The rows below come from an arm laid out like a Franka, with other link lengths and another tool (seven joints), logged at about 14 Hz.
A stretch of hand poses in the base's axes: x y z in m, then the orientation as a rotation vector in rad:
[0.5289 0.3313 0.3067 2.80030 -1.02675 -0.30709]
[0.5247 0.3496 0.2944 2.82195 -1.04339 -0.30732]
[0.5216 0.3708 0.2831 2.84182 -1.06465 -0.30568]
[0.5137 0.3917 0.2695 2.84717 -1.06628 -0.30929]
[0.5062 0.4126 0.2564 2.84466 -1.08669 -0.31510]
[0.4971 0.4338 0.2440 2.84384 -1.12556 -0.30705]
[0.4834 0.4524 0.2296 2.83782 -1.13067 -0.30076]
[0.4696 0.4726 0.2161 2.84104 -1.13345 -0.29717]
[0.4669 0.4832 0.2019 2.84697 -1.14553 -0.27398]
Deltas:
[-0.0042 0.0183 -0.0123 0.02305 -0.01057 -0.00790]
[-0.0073 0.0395 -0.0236 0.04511 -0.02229 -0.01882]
[-0.0152 0.0604 -0.0372 0.05133 -0.02245 -0.01934]
[-0.0227 0.0813 -0.0503 0.05600 -0.02147 -0.03309]
[-0.0318 0.1025 -0.0627 0.06268 -0.03217 -0.05757]
[-0.0455 0.1211 -0.0771 0.05681 -0.03442 -0.06136]
[-0.0593 0.1413 -0.0906 0.05924 -0.03812 -0.06246]
[-0.0620 0.1519 -0.1048 0.06055 -0.05562 -0.06801]

